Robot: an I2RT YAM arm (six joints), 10 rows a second.
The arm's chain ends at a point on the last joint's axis. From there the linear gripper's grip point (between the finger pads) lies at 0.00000 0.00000 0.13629 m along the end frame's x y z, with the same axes.
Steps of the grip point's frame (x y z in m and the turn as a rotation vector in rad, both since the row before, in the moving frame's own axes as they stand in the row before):
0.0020, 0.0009, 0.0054, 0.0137, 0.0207, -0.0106
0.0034, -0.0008, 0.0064, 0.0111, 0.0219, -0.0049
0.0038, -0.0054, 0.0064, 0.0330, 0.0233, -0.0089
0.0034, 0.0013, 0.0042, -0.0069, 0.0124, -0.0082
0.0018, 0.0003, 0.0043, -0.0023, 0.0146, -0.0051
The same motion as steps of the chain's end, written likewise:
-0.0008, 0.0028, 0.0054, 0.0137, 0.0207, -0.0106
0.0004, 0.0007, 0.0064, 0.0111, 0.0219, -0.0049
0.0006, -0.0009, 0.0065, 0.0330, 0.0233, -0.0089
0.0017, 0.0004, 0.0042, -0.0069, 0.0124, -0.0082
-0.0002, 0.0000, 0.0043, -0.0023, 0.0146, -0.0051

